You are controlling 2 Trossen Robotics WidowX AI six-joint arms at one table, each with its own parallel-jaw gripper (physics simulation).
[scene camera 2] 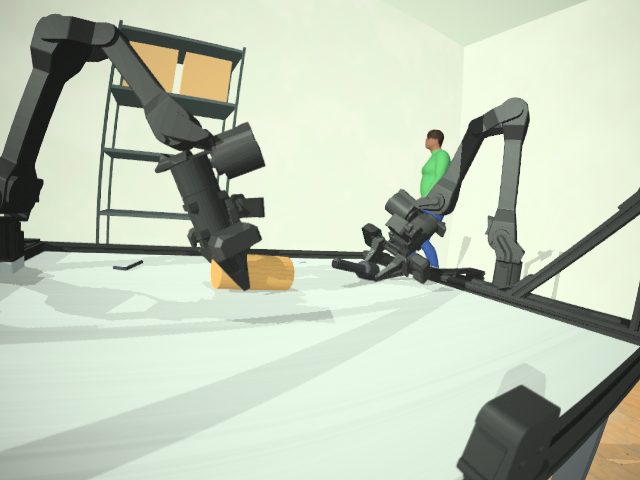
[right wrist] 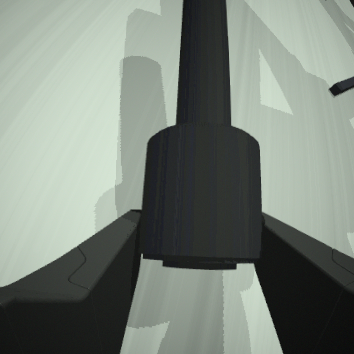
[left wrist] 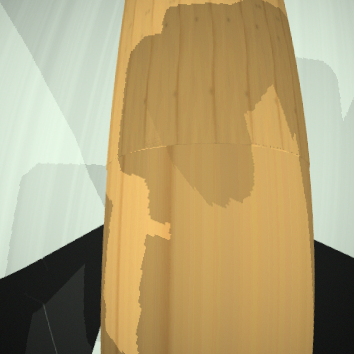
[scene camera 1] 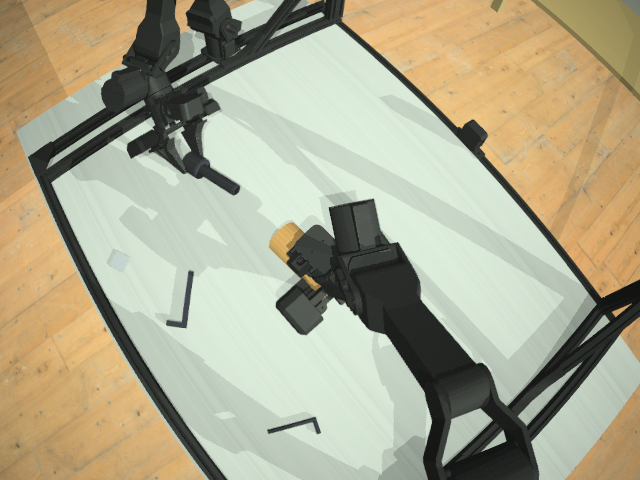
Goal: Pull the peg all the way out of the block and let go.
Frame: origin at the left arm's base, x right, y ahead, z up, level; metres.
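Seen in the pictures: left gripper, fingertip midpoint: (scene camera 2: 240, 285) (left wrist: 197, 237); right gripper, fingertip midpoint: (scene camera 2: 367, 275) (right wrist: 196, 222) (scene camera 1: 193, 168); right arm's base, origin of the base link: (scene camera 2: 504, 288) (scene camera 1: 220, 50).
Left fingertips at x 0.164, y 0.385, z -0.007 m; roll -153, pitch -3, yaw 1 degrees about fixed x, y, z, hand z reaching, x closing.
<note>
A point is followed by its place in that frame.
The block (scene camera 1: 285, 242) {x 0.150, y 0.445, z 0.036 m} (scene camera 2: 273, 272) {x 0.189, y 0.429, z 0.018 m} (left wrist: 210, 200) {x 0.158, y 0.395, z 0.041 m} is an orange wooden cylinder lying on its side on the table. My left gripper (scene camera 1: 310, 273) {x 0.164, y 0.385, z -0.008 m} (scene camera 2: 240, 273) {x 0.164, y 0.385, z -0.008 m} (left wrist: 197, 237) {x 0.164, y 0.385, z -0.008 m} is shut on it, one finger on each side. The black peg (scene camera 1: 222, 180) {x 0.144, y 0.600, z 0.028 m} (scene camera 2: 347, 265) {x 0.157, y 0.598, z 0.020 m} (right wrist: 202, 190) {x 0.140, y 0.679, z 0.020 m} has a thin shaft and a thicker head. It is wholly outside the block, with a wide gap between shaft tip and block. My right gripper (scene camera 1: 190, 161) {x 0.129, y 0.676, z -0.008 m} (scene camera 2: 371, 269) {x 0.129, y 0.676, z -0.008 m} (right wrist: 196, 222) {x 0.129, y 0.676, z -0.008 m} is shut on the peg's head; the shaft points towards the block side. The peg appears slightly above the table.
A pale cube (scene camera 1: 118, 259) {x -0.079, y 0.628, z -0.016 m} and two black L-shaped pieces (scene camera 1: 188, 297) {x -0.019, y 0.490, z -0.011 m} (scene camera 1: 293, 425) {x -0.027, y 0.228, z -0.013 m} lie on the table (scene camera 1: 248, 356) {x -0.006, y 0.356, z -0.019 m}. Black rails edge the table. A dark box-shaped device (scene camera 1: 473, 135) {x 0.567, y 0.382, z 0.026 m} (scene camera 2: 509, 428) {x 0.584, y 0.364, z 0.032 m} sits on one rail. A shelf unit and a person stand beyond the table in scene camera 2.
</note>
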